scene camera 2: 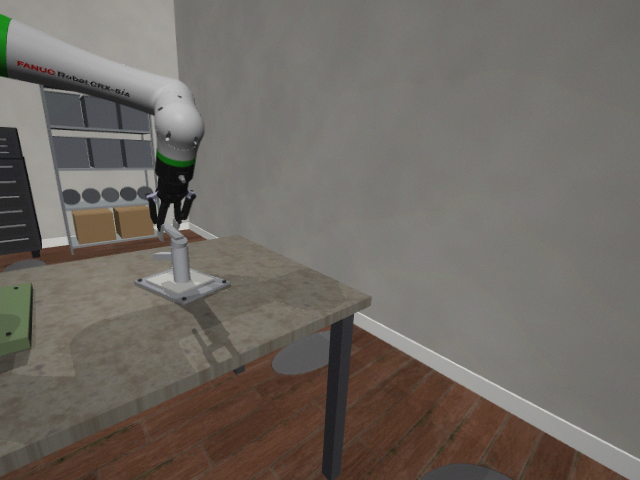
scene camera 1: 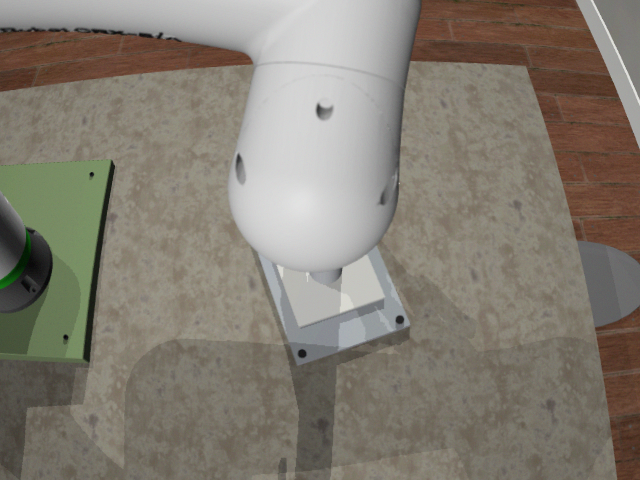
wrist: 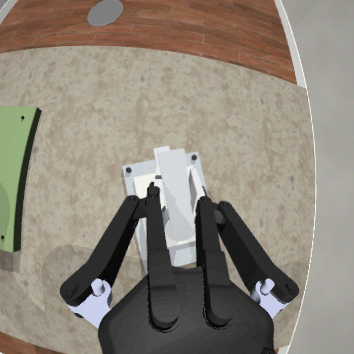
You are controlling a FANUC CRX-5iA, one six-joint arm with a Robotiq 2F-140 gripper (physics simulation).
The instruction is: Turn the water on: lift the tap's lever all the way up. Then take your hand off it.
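Places are measured from the arm's base along level axes (x back, y right, z up), in millimetres.
Pixels of known places: gripper, fingertip midpoint: (scene camera 2: 167,236) (wrist: 174,175); arm's base at its link origin: (scene camera 1: 12,270).
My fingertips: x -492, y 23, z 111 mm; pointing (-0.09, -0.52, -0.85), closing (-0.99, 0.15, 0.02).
Observation:
Ahead of a thing's pixels: the offset from my fingertips to its middle. "*": to the spot under its first point. Level surfaces: height alone.
The grey tap {* dz -93, dx +1, dy +88 mm} (scene camera 1: 326,274) (scene camera 2: 180,263) stands upright on its pale base plate {* dz -135, dx -16, dy +178 mm} (scene camera 1: 351,341) (scene camera 2: 183,299), with its spout {dz -65, dx +6, dy -5 mm} (scene camera 2: 161,256) low on one side. Its flat lever {dz +27, dx +2, dy +24 mm} (scene camera 2: 176,234) (wrist: 175,175) slopes upward from the tap's top, away from the column and above the spout. My gripper (scene camera 2: 169,227) (wrist: 174,175) points down over the tap and is shut on the lever, with one finger on each side of it. In scene camera 1 the arm's white wrist hides the gripper, the lever and the column's top. The exact contact is too small to tell.
The mottled table {dz -143 mm} (scene camera 1: 465,155) (scene camera 2: 118,351) (wrist: 90,100) bears the tap. A green plate (scene camera 1: 56,206) (scene camera 2: 15,304) (wrist: 15,150) lies to the left, with the arm's base on it. A shelf rack (scene camera 2: 54,155) and a dark cabinet (scene camera 2: 15,206) stand behind. A grey wall (scene camera 2: 413,180) rises beside the table.

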